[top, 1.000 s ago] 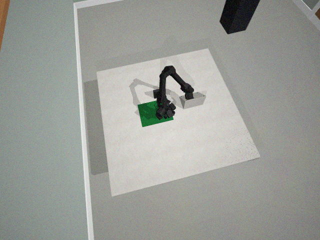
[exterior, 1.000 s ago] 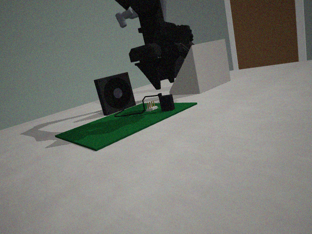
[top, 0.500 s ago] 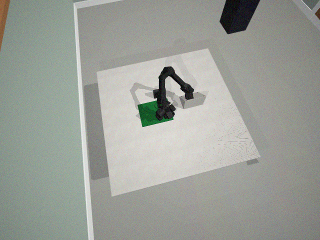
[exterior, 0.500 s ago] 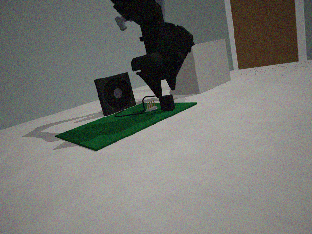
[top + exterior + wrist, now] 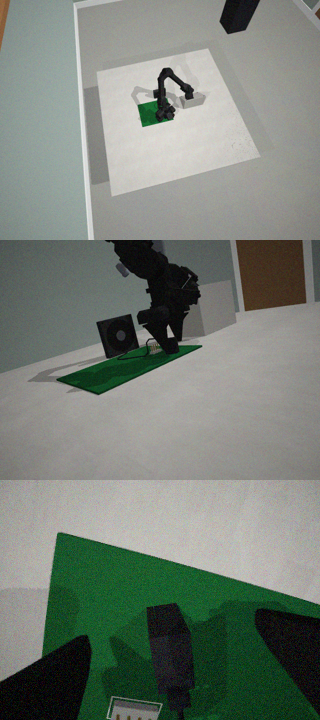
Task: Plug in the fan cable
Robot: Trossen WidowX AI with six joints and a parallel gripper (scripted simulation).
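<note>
Right now my gripper tip is 10 mm to the left of the black plug. The rest, counted from my gripper tip: green board: 80 mm ahead, 90 mm to the right, 40 mm below; then black fan: 10 mm behind, 250 mm to the right, 40 mm above; then white four-pin fan header: 10 mm behind, 80 mm to the right, 20 mm below.
</note>
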